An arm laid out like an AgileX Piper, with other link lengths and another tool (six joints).
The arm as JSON. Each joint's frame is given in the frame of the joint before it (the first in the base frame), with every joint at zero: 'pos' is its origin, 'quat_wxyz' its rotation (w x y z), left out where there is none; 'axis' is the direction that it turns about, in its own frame. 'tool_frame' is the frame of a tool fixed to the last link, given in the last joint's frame.
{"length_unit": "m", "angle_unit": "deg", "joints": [
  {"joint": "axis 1", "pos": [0.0, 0.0, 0.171], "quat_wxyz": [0.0, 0.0, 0.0, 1.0], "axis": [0.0, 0.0, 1.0]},
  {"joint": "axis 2", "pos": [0.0, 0.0, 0.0], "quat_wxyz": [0.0, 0.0, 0.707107, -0.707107], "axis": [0.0, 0.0, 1.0]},
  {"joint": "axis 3", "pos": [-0.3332, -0.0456, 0.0], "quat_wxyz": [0.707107, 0.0, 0.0, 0.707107], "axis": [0.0, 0.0, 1.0]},
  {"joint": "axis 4", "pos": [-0.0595, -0.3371, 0.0], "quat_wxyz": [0.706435, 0.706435, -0.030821, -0.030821], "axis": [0.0, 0.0, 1.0]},
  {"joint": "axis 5", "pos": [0.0, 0.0, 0.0], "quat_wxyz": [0.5, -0.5, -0.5, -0.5], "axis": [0.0, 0.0, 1.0]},
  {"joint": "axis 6", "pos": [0.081, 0.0, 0.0], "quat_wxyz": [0.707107, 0.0, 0.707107, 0.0], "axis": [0.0, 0.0, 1.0]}
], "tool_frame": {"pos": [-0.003, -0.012, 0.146], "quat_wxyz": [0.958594, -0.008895, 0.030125, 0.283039]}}
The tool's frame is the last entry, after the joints.
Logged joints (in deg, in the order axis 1, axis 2, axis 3, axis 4, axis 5, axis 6), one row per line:
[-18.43, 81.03, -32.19, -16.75, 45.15, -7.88]
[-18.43, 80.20, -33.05, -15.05, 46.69, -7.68]
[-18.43, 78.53, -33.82, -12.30, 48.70, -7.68]
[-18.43, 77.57, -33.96, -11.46, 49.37, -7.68]
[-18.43, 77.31, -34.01, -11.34, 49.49, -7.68]
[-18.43, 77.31, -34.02, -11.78, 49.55, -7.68]
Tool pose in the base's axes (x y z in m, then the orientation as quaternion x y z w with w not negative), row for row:
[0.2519, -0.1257, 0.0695, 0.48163, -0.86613, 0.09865, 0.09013]
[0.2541, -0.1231, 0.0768, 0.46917, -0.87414, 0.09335, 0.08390]
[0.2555, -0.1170, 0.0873, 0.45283, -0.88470, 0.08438, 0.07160]
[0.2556, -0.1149, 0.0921, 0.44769, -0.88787, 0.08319, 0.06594]
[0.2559, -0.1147, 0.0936, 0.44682, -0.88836, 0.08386, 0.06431]
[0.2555, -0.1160, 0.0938, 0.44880, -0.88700, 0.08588, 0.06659]
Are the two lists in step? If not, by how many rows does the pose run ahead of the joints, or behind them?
They are in step.
